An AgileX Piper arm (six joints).
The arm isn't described. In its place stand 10 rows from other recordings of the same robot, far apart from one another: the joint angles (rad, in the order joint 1, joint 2, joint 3, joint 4, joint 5, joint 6), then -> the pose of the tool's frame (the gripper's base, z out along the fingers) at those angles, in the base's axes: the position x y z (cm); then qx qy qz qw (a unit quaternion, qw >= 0).
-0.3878, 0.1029, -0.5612, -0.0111, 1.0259, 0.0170 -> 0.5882 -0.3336 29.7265 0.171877 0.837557 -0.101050 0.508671
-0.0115, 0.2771, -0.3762, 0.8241, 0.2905, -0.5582 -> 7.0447 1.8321 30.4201 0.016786 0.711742 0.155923 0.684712
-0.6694, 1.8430, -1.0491, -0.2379, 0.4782, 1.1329 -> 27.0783 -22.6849 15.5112 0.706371 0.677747 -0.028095 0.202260
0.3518, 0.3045, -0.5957, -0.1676, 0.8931, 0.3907 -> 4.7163 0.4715 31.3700 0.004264 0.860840 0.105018 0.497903
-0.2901, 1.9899, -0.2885, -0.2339, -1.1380, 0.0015 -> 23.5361 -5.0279 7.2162 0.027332 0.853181 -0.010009 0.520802
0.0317, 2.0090, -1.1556, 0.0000, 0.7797, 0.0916 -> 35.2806 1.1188 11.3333 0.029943 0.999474 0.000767 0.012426
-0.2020, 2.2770, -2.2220, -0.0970, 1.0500, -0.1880 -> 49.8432 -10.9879 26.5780 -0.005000 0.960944 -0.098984 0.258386
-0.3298, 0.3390, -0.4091, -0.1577, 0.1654, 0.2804 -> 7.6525 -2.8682 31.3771 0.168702 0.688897 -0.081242 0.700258
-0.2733, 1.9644, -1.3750, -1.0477, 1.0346, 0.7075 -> 36.3280 -17.2213 21.0935 0.188814 0.880635 -0.420933 0.107921
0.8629, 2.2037, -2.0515, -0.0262, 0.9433, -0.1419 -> 32.5515 37.7361 25.6561 -0.466467 0.839781 0.086367 0.264040
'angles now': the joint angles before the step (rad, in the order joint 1, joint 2, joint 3, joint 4, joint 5, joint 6). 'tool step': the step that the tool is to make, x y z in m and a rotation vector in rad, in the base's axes. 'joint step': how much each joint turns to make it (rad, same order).
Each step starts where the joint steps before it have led.
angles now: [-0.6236, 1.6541, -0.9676, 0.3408, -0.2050, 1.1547]
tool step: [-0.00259, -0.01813, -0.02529, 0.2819, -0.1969, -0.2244]
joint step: [-0.0363, 0.0757, 0.0001, 0.0717, -0.0402, 0.3248]
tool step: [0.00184, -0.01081, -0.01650, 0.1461, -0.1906, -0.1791]
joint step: [-0.0054, 0.0634, 0.0000, 0.0617, -0.1036, 0.2384]
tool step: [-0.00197, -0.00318, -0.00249, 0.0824, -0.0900, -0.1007]
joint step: [0.0000, 0.0086, -0.0021, 0.1050, -0.0193, 0.0553]
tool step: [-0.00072, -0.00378, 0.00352, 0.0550, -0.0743, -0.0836]
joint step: [0.0000, 0.0000, -0.0164, 0.1140, -0.0077, 0.0087]
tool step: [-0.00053, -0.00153, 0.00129, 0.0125, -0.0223, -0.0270]
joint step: [-0.0008, 0.0000, -0.0050, 0.0347, -0.0062, 0.0004]
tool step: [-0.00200, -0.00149, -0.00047, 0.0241, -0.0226, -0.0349]
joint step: [-0.0028, 0.0000, -0.0004, 0.0459, -0.0034, 0.0001]
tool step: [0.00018, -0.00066, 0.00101, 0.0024, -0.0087, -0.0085]
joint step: [0.0000, 0.0000, -0.0037, 0.0111, -0.0022, 0.0000]
